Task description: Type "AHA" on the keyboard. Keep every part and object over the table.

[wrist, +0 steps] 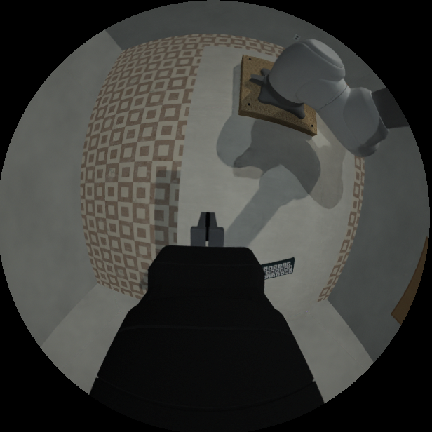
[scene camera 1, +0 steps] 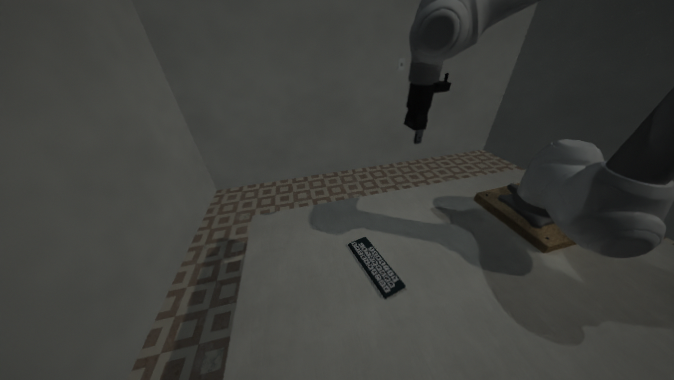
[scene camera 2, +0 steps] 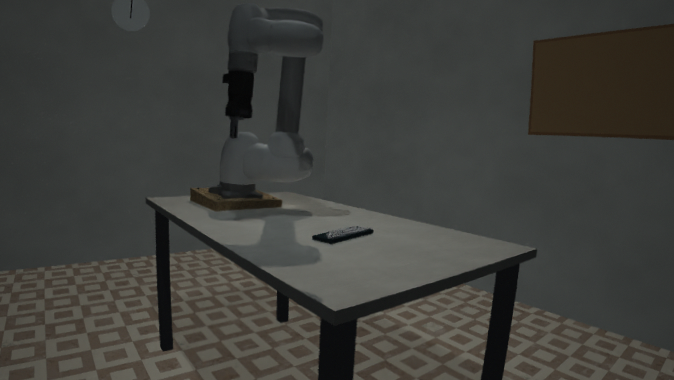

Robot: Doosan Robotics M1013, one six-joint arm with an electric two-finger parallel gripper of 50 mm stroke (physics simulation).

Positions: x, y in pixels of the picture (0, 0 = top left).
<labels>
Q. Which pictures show the gripper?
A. The wrist view, scene camera 1 and scene camera 2: all of them.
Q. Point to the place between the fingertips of the gripper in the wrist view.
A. At 207, 220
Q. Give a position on a keyboard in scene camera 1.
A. At 377, 268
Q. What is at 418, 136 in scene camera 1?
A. The gripper.
</labels>
